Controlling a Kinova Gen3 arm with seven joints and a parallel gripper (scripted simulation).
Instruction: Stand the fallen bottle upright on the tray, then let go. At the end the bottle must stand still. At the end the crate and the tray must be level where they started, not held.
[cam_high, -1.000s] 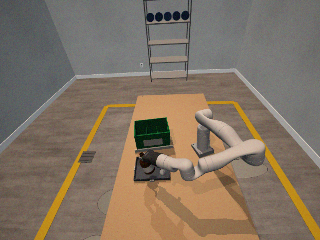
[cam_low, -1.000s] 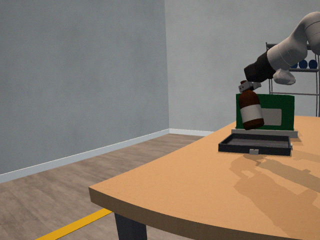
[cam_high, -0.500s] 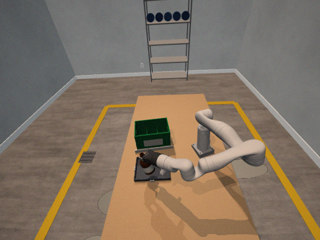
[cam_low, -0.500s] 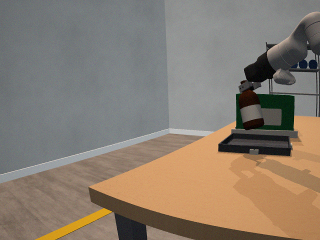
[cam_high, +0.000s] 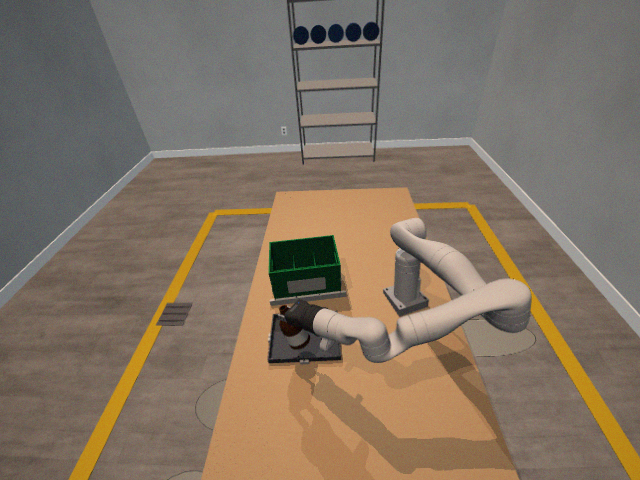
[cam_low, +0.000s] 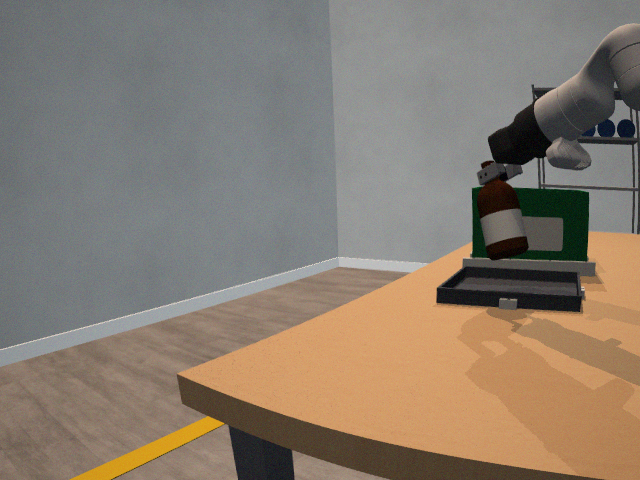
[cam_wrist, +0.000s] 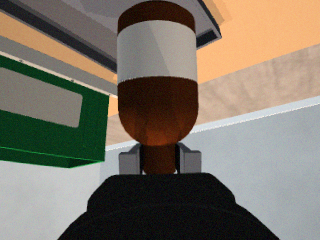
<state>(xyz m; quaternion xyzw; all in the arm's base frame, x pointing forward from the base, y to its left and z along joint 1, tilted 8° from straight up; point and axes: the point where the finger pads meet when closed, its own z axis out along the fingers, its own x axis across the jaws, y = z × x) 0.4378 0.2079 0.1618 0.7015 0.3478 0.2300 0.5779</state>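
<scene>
Right now my hand is 50 mm above the brown bottle, 10 mm to the right of it and 10 mm past it. Round my hand: green crate: 310 mm to the right, 120 mm below, 50 mm behind; dark tray: 190 mm below, 40 mm to the right, 40 mm behind.
</scene>
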